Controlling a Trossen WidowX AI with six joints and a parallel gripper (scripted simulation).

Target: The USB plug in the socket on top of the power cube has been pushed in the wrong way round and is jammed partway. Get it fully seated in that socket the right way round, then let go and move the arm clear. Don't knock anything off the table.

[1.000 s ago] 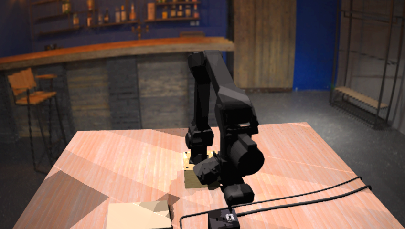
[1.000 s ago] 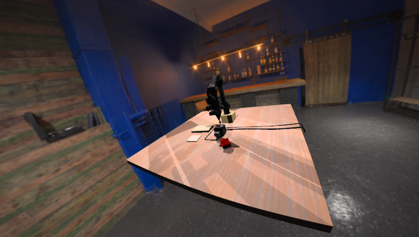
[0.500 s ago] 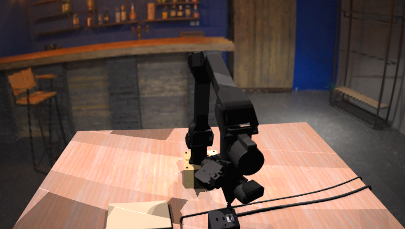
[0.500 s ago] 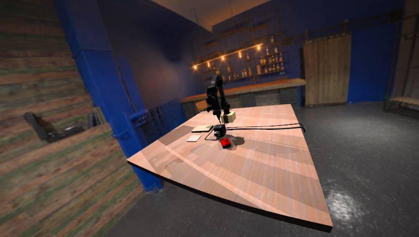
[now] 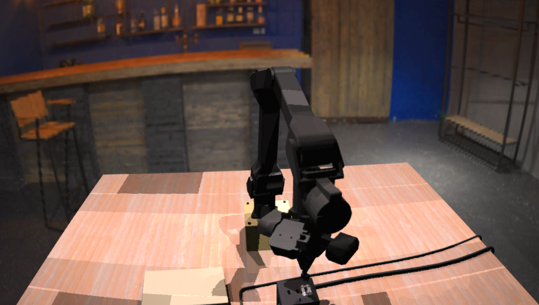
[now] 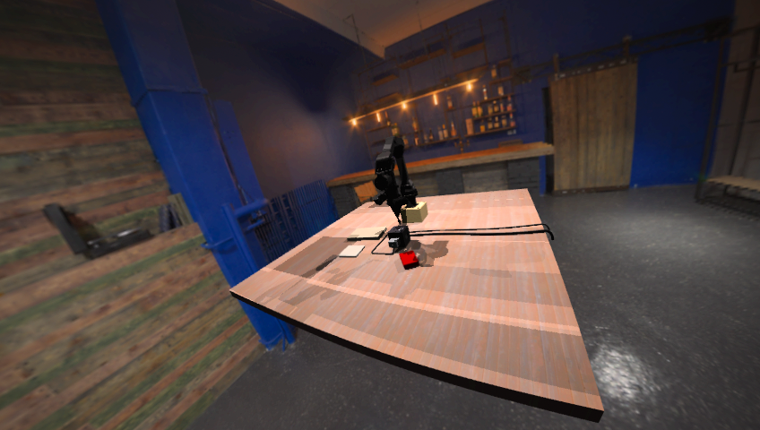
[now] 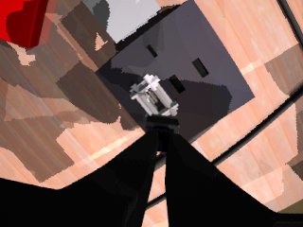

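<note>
Right now my gripper tip is 2 cm above the dark USB plug. The rest, counted from my gripper tip: red object 13 cm below, 13 cm ahead, 12 cm to the left; then cream pad 28 cm to the right, 13 cm below, 3 cm behind.
</note>
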